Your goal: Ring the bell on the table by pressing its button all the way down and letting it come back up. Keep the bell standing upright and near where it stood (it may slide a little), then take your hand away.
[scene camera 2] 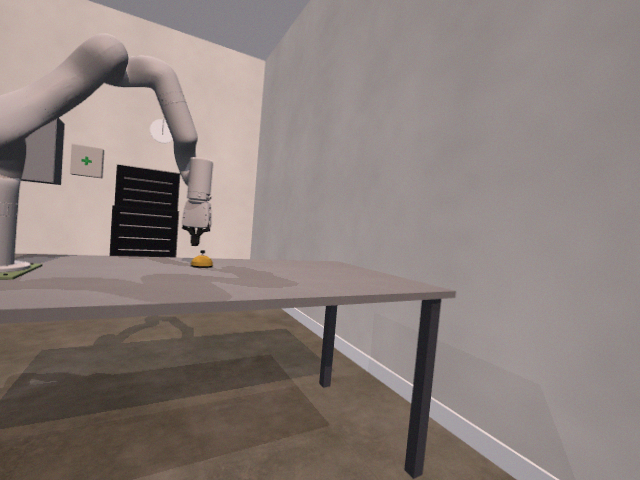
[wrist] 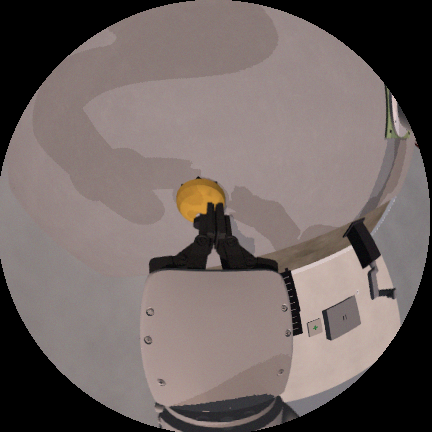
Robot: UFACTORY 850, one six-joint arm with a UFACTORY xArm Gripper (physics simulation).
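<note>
The bell [scene camera 2: 201, 261] [wrist: 196, 196] has a yellow dome and stands upright on the table [scene camera 2: 330, 281] [wrist: 240, 120]. Its small black button [scene camera 2: 202, 252] shows above the dome in the scene view; in the wrist view the button is mostly hidden behind the fingers. My gripper [scene camera 2: 194, 244] [wrist: 213, 211] is shut, with its fingertips together and nothing between them. In the scene view the fingertips are above the bell and slightly left of the button, with a small gap. In the wrist view they overlap the lower right part of the dome.
The arm's base stands on a green plate [scene camera 2: 35, 268] [wrist: 388, 125] at the table's left in the scene view. A black drawer cabinet [scene camera 2: 145, 210] stands behind the table. A grey wall [scene camera 2: 444, 155] rises behind the table's right side. Arm shadows fall on the table top.
</note>
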